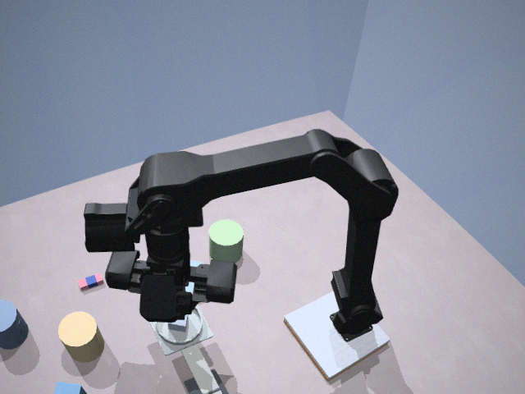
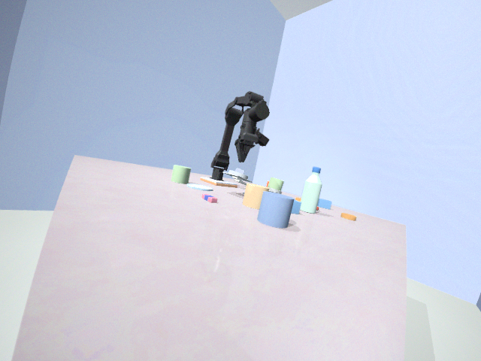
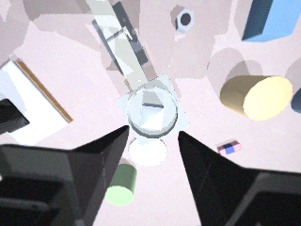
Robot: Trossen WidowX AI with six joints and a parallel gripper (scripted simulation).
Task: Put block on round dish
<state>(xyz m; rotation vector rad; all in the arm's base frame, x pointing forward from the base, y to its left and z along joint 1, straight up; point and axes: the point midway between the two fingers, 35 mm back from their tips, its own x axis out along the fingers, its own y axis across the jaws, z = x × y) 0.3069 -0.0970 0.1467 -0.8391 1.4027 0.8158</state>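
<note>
The pale lavender block lies 4 cm below my gripper tip. The rest, counted from my gripper tip: round light-blue dish: 13 cm below, 12 cm to the right, 7 cm behind; pink-and-blue piece: 19 cm to the right, 13 cm ahead, 12 cm below; tan cylinder: 18 cm ahead, 9 cm below, 7 cm to the right.
</note>
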